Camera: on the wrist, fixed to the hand. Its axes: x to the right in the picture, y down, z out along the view.
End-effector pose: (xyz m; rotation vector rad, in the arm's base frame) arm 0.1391 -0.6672 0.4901 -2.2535 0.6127 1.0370
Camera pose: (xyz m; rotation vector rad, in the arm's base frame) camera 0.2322 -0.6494 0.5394 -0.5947 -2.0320 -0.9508
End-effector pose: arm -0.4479 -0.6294 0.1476 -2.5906 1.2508 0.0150
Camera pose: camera -0.3804 -0.6042 0.2265 -1.2805 -2.7690 -0.7073
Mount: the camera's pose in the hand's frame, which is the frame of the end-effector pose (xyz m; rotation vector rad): 0.0134 -0.0852 -0.0630 -0.1344 -0.2638 3.0943
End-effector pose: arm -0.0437 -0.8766 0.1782 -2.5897 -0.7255 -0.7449
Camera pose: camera -0.1062 -0.8313 0.2520 -0.8365 2.5163 0.6582
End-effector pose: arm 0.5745 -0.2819 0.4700 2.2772 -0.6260 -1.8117
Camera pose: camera 0.6560 -0.2191 0.4415 -0.5771 -1.7085 -0.0041
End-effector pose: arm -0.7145 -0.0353 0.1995 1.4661 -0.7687 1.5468
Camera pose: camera -0.6677 0.0606 0.1949 0.6051 1.5038 -0.8531
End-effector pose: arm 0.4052 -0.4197 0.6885 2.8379 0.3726 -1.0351
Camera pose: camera 0.4320 -0.3239 0.7273 0.2700 -2.3244 -0.0779
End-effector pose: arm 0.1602 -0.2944 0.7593 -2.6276 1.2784 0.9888
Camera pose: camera 0.2608 -0.2676 0.7831 -1.1148 -2.2026 -0.3251
